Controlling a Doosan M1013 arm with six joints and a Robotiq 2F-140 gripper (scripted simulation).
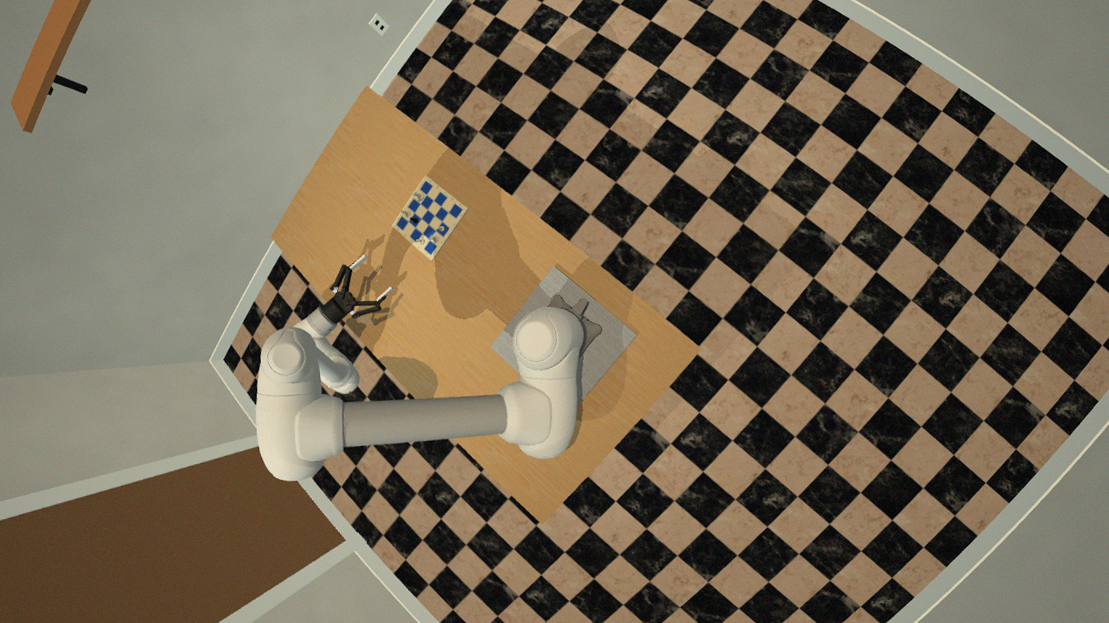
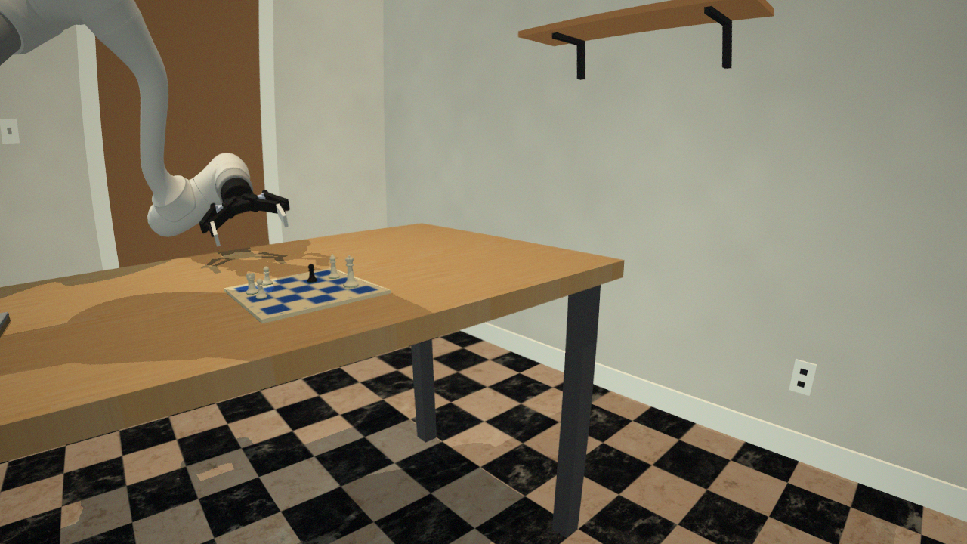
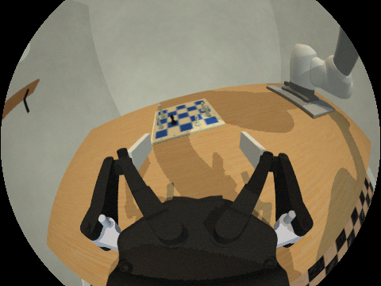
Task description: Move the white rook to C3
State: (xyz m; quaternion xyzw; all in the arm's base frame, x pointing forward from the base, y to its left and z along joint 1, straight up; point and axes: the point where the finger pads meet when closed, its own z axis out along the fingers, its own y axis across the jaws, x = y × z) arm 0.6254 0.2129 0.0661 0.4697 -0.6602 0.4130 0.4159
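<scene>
My gripper is now 80 mm past the white rook, 210 mm to the left of it and 60 mm above it. Also, from my hand: chessboard: 250 mm to the right, 80 mm below; then black pawn: 30 mm ahead, 210 mm to the right, 70 mm below; then tall white piece: 70 mm ahead, 290 mm to the right, 50 mm below.
</scene>
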